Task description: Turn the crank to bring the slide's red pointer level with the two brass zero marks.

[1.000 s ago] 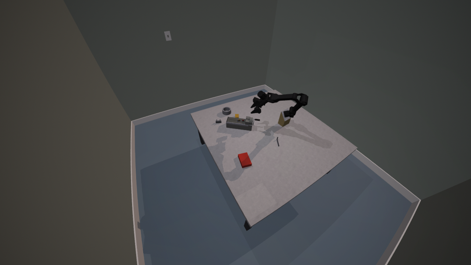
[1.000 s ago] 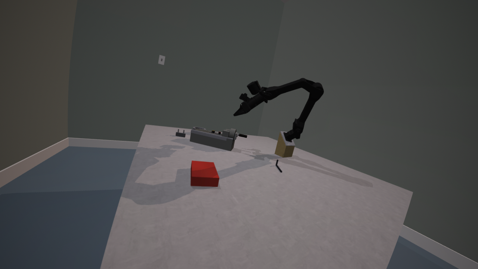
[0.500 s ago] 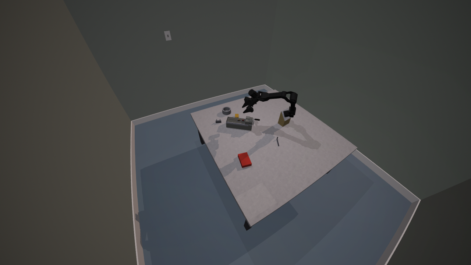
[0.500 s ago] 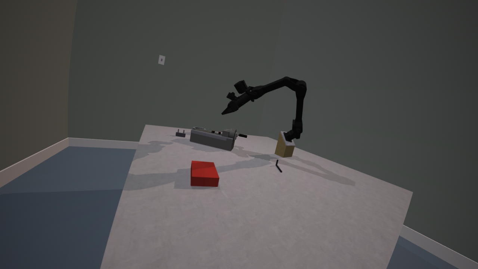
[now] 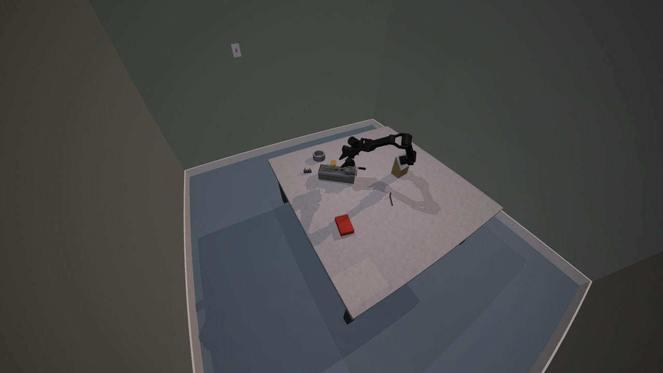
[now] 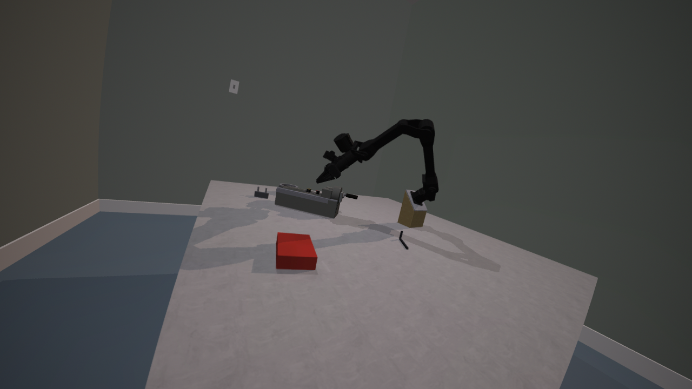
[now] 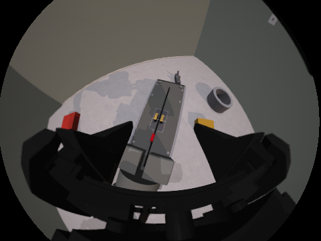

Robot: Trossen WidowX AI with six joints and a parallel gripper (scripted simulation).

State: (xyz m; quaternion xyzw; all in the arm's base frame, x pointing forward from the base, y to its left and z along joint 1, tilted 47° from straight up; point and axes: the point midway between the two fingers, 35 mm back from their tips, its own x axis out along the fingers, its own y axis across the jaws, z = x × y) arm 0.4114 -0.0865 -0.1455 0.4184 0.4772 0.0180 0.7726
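Right now the red pointer is 20 mm to the left of my gripper tip and 40 mm below it. From my gripper tip the other things lie so: dark clip 200 mm ahead, 150 mm to the right, 100 mm below; then black crank handle 140 mm behind, 90 mm to the left, 30 mm below; then yellow block 20 mm behind, 140 mm to the right, 110 mm below.
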